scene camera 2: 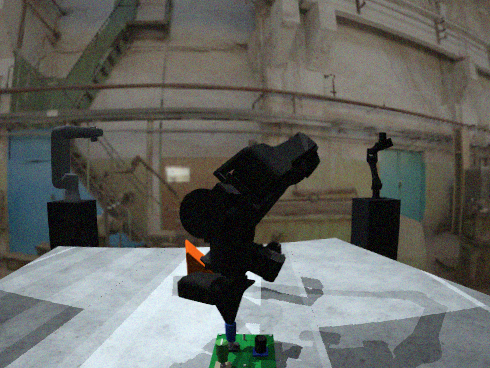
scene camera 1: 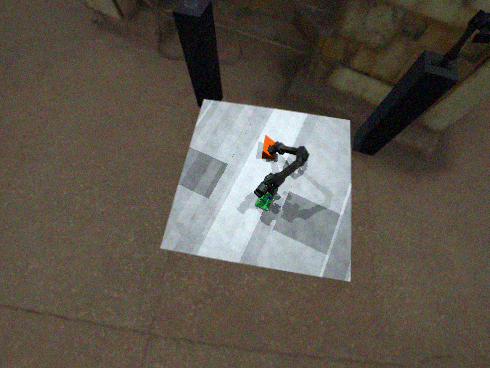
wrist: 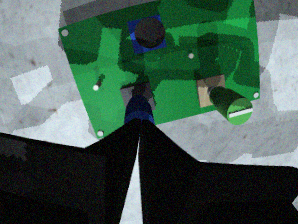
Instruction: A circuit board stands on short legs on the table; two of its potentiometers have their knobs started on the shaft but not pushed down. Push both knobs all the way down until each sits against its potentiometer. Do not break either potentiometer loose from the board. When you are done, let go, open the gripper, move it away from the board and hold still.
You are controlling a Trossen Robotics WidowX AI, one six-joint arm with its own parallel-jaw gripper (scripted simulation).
Observation:
I see my gripper and a green knob.
My gripper is seen too in the wrist view.

